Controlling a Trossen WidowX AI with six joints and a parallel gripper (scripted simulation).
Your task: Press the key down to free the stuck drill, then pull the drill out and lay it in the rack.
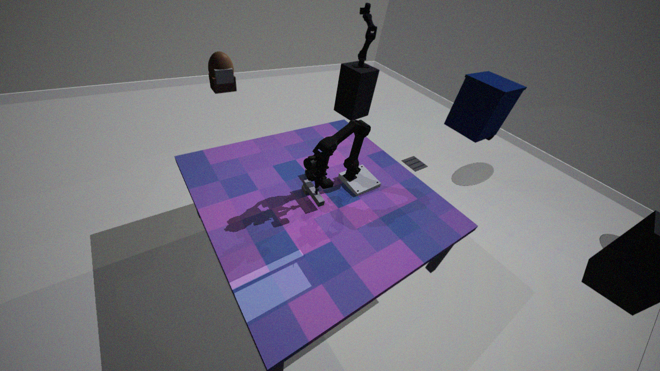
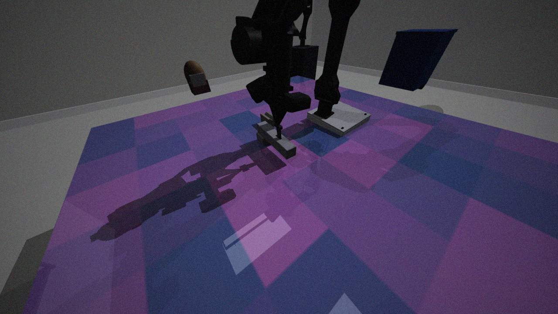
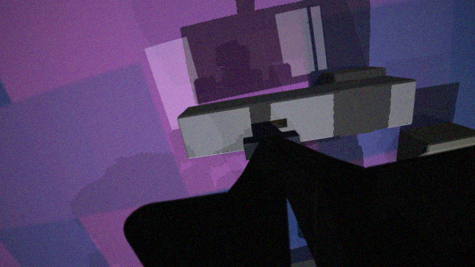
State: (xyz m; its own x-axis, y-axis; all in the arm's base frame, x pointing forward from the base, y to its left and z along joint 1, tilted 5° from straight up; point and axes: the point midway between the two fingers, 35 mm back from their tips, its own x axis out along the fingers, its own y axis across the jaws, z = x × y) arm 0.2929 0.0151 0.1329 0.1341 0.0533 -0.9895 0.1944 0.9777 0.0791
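The dark key is 4 cm below my gripper tip and 1 cm to the right of it. Round my gripper tip: drill (7 cm to the right, 7 cm below, 2 cm behind); then grey block (8 cm below, 4 cm to the right, 1 cm behind); then grey rack (18 cm to the right, 12 cm behind, 9 cm below).
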